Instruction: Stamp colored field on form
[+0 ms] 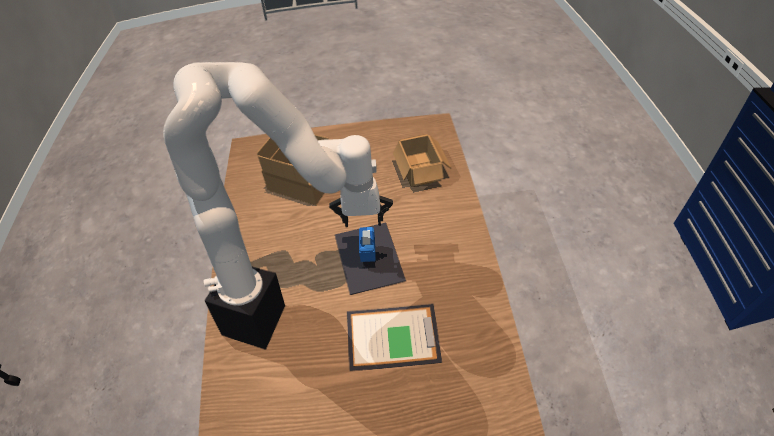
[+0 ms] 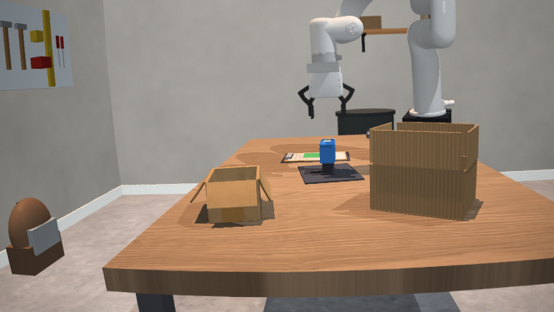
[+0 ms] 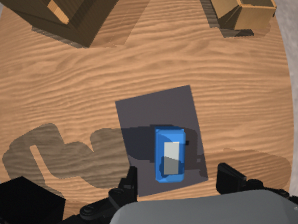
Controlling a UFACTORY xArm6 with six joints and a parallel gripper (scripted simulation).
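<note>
Now: the blue stamp 130 mm below my hand. From my hand the other things lie so: clipboard: 10 mm ahead, 290 mm to the right, 180 mm below; dark mat: 180 mm below.
</note>
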